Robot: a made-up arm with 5 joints. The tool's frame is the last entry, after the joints. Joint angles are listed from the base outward.
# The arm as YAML. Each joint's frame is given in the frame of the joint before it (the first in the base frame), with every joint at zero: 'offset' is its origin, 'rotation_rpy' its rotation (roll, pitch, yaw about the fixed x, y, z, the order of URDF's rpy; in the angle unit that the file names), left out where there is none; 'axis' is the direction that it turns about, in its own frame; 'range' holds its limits. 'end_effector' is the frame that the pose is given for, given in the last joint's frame.
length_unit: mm
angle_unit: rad
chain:
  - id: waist
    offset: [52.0, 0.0, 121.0]
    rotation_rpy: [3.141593, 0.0, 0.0]
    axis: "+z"
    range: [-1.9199, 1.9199]
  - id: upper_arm
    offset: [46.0, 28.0, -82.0]
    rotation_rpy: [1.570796, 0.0, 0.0]
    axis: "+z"
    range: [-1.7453, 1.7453]
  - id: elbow
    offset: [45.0, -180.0, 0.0]
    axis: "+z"
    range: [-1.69, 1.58]
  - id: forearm
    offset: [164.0, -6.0, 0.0]
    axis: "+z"
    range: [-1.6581, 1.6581]
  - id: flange
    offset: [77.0, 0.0, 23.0]
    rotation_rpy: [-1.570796, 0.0, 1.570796]
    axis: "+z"
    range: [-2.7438, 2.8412]
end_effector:
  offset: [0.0, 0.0, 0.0]
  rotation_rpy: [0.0, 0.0, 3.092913]
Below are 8 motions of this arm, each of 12 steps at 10 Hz.
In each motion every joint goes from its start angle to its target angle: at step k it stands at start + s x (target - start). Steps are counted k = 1, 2, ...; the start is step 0. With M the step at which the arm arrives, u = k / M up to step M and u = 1 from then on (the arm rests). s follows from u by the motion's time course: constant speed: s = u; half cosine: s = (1 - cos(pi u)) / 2; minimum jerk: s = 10 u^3 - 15 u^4 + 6 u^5.
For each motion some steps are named. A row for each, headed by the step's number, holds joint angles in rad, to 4 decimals.
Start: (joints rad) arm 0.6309 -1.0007 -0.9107 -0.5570 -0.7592
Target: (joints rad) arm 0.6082 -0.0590 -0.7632 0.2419 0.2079
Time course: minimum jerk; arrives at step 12
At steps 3, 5, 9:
3: 0.6286 -0.9032 -0.8954 -0.4743 -0.6591
5: 0.6230 -0.6743 -0.8596 -0.2801 -0.4240
9: 0.6105 -0.1565 -0.7785 0.1592 0.1078

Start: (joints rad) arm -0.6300 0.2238 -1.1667 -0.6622 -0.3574
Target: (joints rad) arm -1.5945 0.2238 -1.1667 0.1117 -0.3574
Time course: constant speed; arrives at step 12
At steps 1, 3, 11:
1: -0.7104 0.2238 -1.1667 -0.5977 -0.3574
3: -0.8711 0.2238 -1.1667 -0.4687 -0.3574
11: -1.5141 0.2238 -1.1667 0.0472 -0.3574

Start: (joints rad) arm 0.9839 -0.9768 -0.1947 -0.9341 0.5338
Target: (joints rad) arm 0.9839 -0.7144 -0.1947 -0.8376 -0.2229
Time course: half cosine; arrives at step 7
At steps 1, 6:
1: 0.9839 -0.9638 -0.1947 -0.9293 0.4963
6: 0.9839 -0.7274 -0.1947 -0.8424 -0.1854

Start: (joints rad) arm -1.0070 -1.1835 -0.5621 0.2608 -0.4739
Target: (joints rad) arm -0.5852 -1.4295 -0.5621 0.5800 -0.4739
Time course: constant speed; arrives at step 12
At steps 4, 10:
4: -0.8664 -1.2655 -0.5621 0.3672 -0.4739
10: -0.6555 -1.3885 -0.5621 0.5268 -0.4739

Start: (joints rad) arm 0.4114 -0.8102 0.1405 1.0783 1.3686
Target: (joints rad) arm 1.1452 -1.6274 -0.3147 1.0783 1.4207
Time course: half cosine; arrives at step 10
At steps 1, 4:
1: 0.4294 -0.8302 0.1294 1.0783 1.3699
4: 0.6649 -1.0925 -0.0168 1.0783 1.3866

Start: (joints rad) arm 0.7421 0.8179 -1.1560 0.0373 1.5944
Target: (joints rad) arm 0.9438 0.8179 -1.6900 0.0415 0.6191
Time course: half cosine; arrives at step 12
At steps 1, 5, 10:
1: 0.7455 0.8179 -1.1651 0.0374 1.5778
5: 0.8168 0.8179 -1.3539 0.0389 1.2330
10: 0.9303 0.8179 -1.6542 0.0412 0.6844

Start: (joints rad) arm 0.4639 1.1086 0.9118 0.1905 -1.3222
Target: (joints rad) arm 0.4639 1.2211 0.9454 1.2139 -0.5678
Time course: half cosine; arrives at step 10
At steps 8, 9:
8: 0.4639 1.2104 0.9422 1.1162 -0.6398
9: 0.4639 1.2183 0.9446 1.1889 -0.5863

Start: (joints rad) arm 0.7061 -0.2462 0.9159 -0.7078 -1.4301
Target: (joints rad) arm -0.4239 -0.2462 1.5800 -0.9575 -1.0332
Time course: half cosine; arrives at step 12
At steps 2, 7, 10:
2: 0.6304 -0.2462 0.9604 -0.7245 -1.4035
7: -0.0051 -0.2462 1.3339 -0.8650 -1.1803
10: -0.3482 -0.2462 1.5355 -0.9408 -1.0598

